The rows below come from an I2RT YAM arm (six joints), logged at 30 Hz.
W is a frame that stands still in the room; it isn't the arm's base.
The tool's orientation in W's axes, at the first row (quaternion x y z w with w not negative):
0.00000 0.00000 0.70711 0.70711
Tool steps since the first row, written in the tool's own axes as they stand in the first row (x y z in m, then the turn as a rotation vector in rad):
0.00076 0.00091 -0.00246 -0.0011 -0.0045 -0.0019
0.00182 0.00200 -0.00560 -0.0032 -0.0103 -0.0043
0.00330 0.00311 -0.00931 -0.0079 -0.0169 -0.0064
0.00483 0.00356 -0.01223 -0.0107 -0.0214 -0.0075
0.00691 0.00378 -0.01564 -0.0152 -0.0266 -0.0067
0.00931 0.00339 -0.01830 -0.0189 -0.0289 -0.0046
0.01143 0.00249 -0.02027 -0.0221 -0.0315 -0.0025
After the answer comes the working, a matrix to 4 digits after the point.
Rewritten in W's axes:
-0.00091 0.00076 -0.00246 0.0045 -0.0011 -0.0019
-0.00200 0.00182 -0.00560 0.0103 -0.0032 -0.0043
-0.00311 0.00330 -0.00931 0.0169 -0.0079 -0.0064
-0.00356 0.00483 -0.01223 0.0214 -0.0107 -0.0075
-0.00378 0.00691 -0.01564 0.0266 -0.0152 -0.0067
-0.00339 0.00931 -0.01830 0.0289 -0.0189 -0.0046
-0.00249 0.01143 -0.02027 0.0315 -0.0221 -0.0025

The tool's axes in the first row as the columns of a matrix, in W's axes (rounded; the answer above uses it unrounded):
0.0000 -1.0000 0.0000
1.0000 0.0000 0.0000
0.0000 0.0000 1.0000

